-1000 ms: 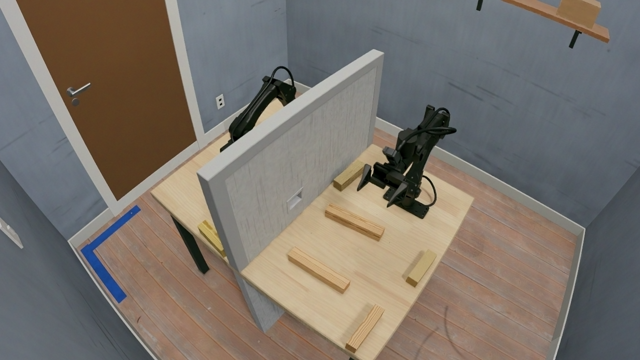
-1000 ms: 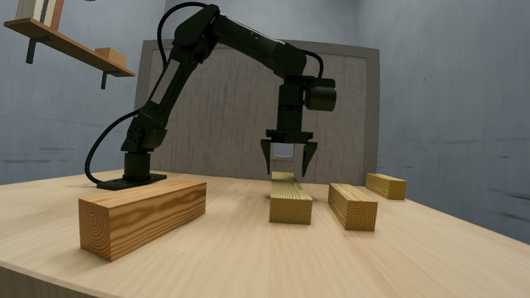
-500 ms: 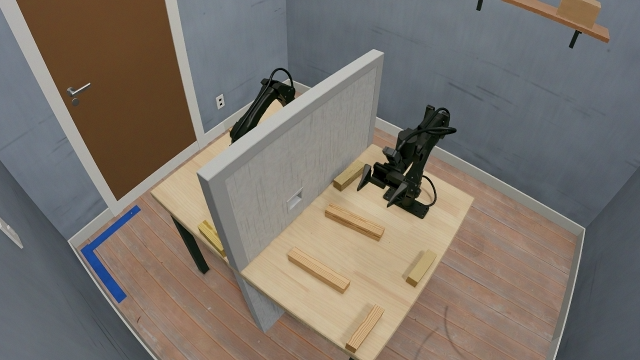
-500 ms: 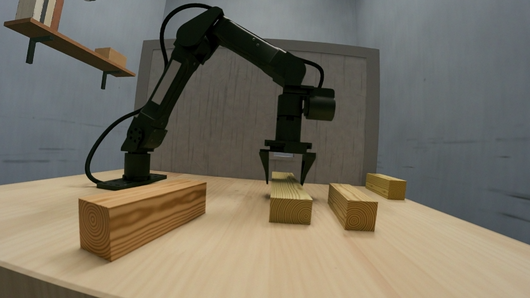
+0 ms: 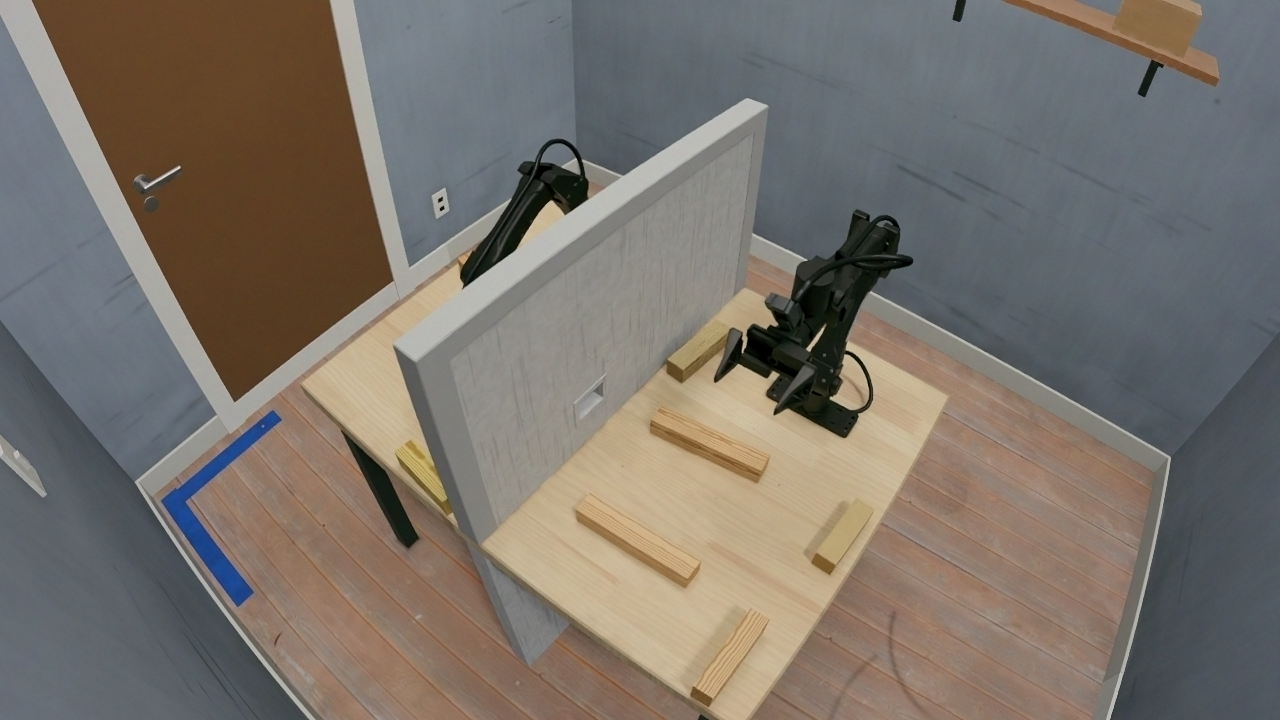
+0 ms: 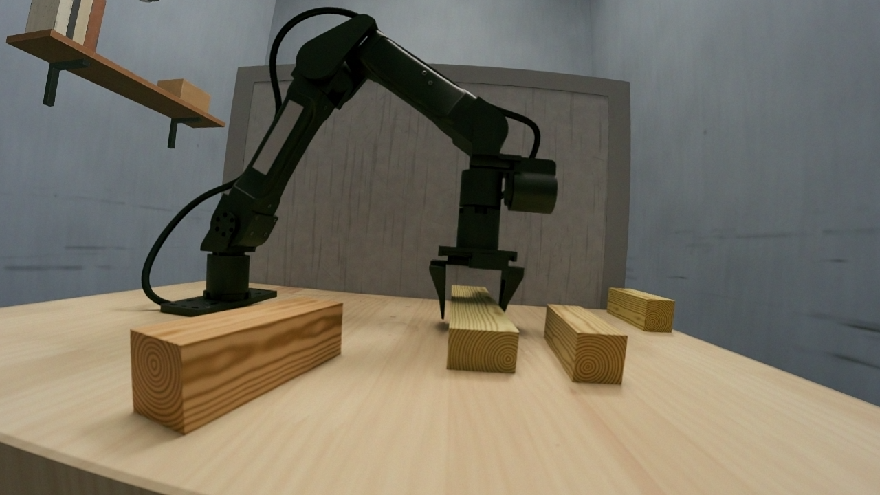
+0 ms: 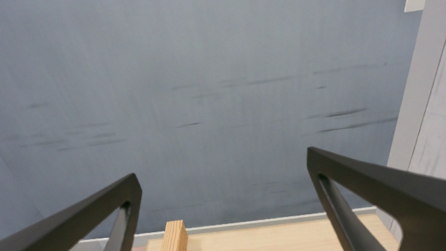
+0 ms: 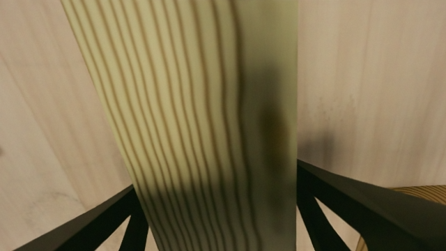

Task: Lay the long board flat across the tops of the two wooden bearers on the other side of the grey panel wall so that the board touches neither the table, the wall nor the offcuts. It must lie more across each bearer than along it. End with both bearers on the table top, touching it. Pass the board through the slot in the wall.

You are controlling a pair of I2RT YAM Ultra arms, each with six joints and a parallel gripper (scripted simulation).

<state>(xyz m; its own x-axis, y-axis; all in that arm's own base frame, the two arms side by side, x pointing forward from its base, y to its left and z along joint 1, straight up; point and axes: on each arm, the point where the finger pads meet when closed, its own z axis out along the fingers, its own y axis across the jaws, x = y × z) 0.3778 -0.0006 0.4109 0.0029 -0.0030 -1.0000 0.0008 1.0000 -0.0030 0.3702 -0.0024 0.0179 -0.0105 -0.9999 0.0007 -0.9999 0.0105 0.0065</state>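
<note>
Now: right hand right at the long pale board. From my right hand the other things lie so: wooden bearer (12 cm ahead, 50 cm to the left); thick block (16 cm behind, 24 cm to the right, 1 cm above).
</note>
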